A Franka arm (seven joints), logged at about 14 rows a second.
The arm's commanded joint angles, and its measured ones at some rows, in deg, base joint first. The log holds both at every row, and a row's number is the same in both.
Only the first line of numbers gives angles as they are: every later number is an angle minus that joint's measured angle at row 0.
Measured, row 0:
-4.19 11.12 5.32 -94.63 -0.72 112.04 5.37
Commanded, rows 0 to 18:
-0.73 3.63 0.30 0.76 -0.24 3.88 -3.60
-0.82 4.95 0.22 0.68 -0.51 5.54 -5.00
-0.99 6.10 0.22 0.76 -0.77 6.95 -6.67
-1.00 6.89 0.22 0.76 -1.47 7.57 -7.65
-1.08 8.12 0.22 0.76 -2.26 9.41 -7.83
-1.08 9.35 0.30 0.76 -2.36 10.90 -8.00
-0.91 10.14 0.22 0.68 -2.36 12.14 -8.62
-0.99 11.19 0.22 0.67 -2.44 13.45 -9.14
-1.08 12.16 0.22 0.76 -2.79 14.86 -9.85
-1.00 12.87 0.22 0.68 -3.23 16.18 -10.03
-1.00 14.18 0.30 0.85 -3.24 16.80 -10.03
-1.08 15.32 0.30 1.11 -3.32 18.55 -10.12
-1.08 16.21 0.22 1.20 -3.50 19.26 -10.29
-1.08 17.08 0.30 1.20 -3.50 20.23 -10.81
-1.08 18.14 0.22 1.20 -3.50 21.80 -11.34
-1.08 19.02 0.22 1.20 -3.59 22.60 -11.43
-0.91 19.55 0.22 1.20 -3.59 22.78 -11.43
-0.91 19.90 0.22 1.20 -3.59 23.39 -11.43
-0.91 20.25 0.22 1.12 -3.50 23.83 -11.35
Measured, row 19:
-0.56 19.03 -0.11 0.17 -2.96 22.71 -10.12
